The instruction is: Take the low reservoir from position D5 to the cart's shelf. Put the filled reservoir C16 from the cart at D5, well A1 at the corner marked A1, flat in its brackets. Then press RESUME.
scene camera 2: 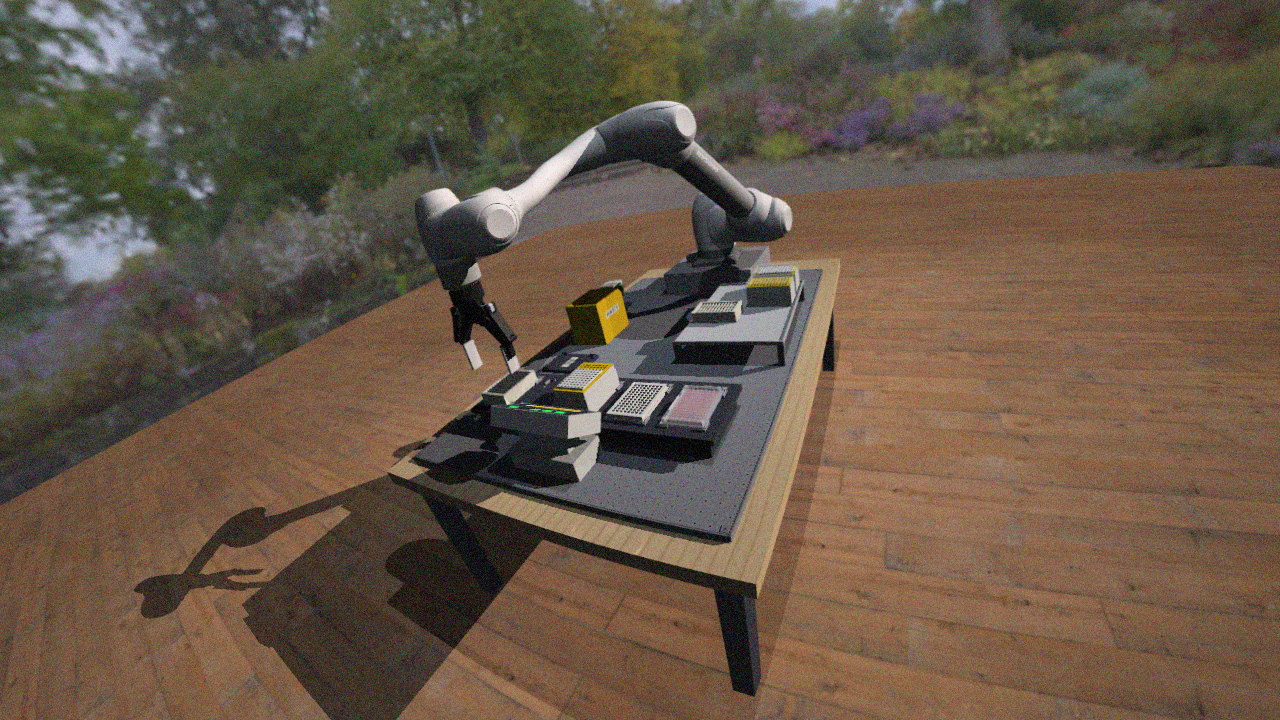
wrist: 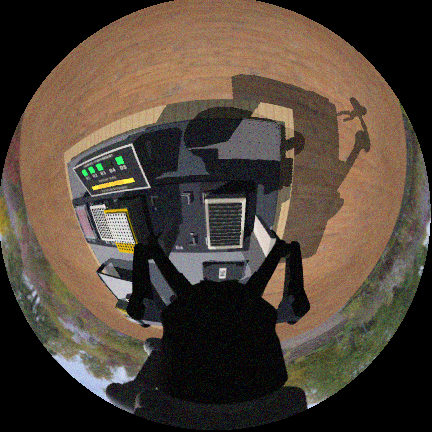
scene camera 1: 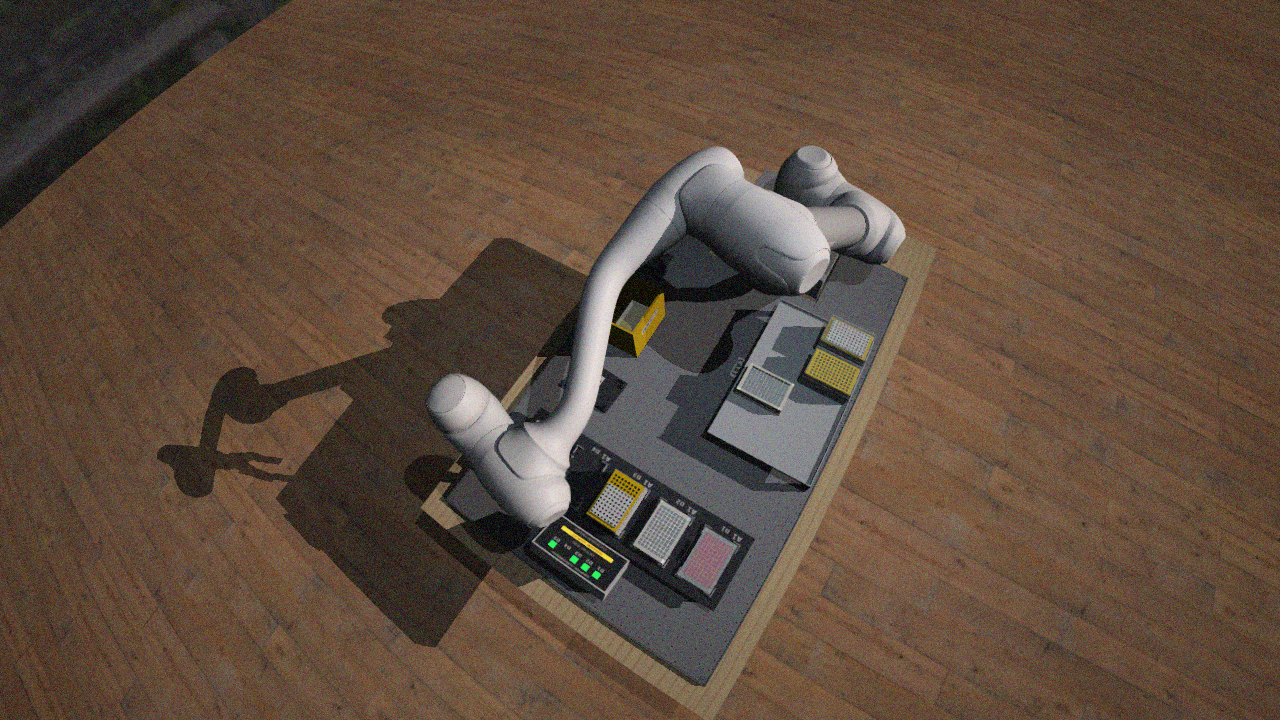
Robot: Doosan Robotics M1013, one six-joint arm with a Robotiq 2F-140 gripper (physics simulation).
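Pixels of known places: gripper, fingertip midpoint: [scene camera 2: 495,368] [wrist: 216,223]; arm's base, link origin: [scene camera 2: 718,259].
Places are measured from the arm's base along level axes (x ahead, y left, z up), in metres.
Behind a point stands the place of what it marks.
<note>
My gripper [scene camera 2: 492,360] {z 0.062, x 1.000, y -0.317 m} [wrist: 216,223] {z 0.062, x 1.000, y -0.317 m} is open, fingers wide, with nothing between them. It hangs above the D5 end of the deck. The low reservoir [scene camera 2: 510,386] {z 0.001, x 0.980, y -0.311 m} [wrist: 225,223] {z -0.007, x 0.961, y -0.335 m}, a pale frame with dark slots, sits at D5, below and between the fingers in the wrist view; the arm hides it in scene camera 1. Another pale reservoir [scene camera 1: 765,387] {z 0.003, x 0.561, y 0.116 m} [scene camera 2: 716,310] {z 0.004, x 0.571, y 0.115 m} lies on the grey cart [scene camera 1: 796,438] {z -0.020, x 0.646, y 0.238 m} [scene camera 2: 738,339] {z -0.019, x 0.716, y 0.199 m}; its label is not readable. The control panel [scene camera 1: 580,557] {z 0.045, x 1.133, y -0.092 m} [wrist: 112,171] {z 0.042, x 1.123, y -0.128 m} shows several green lights and a yellow bar; RESUME is not readable.
A yellow-rimmed tip box [scene camera 1: 617,499] {z 0.036, x 0.980, y -0.082 m} [wrist: 120,227] {z 0.036, x 0.999, y -0.095 m} stands at D3, a white plate [scene camera 1: 663,531] {z -0.019, x 0.992, y 0.040 m} at D2, a pink plate [scene camera 1: 707,559] {z -0.015, x 1.005, y 0.159 m} at D1. White [scene camera 1: 847,338] {z 0.045, x 0.358, y 0.263 m} and yellow [scene camera 1: 832,371] {z 0.041, x 0.465, y 0.256 m} boxes stand on the cart. A yellow bin [scene camera 1: 650,324] {z -0.017, x 0.512, y -0.240 m} [scene camera 2: 597,315] {z 0.022, x 0.595, y -0.250 m} stands behind the deck.
</note>
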